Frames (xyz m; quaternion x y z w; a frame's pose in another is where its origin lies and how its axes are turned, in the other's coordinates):
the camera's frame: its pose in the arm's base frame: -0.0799 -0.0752 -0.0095 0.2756 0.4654 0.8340 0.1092
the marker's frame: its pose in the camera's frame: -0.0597 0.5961 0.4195 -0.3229 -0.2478 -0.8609 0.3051
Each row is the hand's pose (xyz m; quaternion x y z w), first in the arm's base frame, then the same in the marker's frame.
Working: the arm's base frame: its pose in the marker's frame: -0.0148 0.3785 -0.5883 0.1452 -0.0829 -0.2424 0.9557

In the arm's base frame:
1: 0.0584 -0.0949 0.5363 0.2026 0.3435 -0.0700 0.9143
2: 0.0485 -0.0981 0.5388 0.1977 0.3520 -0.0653 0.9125
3: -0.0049 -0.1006 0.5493 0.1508 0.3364 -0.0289 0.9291
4: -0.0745 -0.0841 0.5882 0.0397 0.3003 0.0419 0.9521
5: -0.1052 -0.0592 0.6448 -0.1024 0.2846 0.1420 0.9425
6: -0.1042 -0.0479 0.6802 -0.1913 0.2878 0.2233 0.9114
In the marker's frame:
1: -0.1285 0.1430 -0.1069 0.4155 0.2135 -0.2219 0.8559
2: -0.1390 0.1445 -0.1065 0.4122 0.2223 -0.2161 0.8567
3: -0.1889 0.1660 -0.1020 0.3630 0.2121 -0.1915 0.8869
4: -0.2511 0.2045 -0.0662 0.2455 0.1923 -0.1439 0.9392
5: -0.2797 0.2270 -0.0076 0.0962 0.1981 -0.0600 0.9736
6: -0.2820 0.2276 0.0295 0.0008 0.2134 0.0184 0.9768

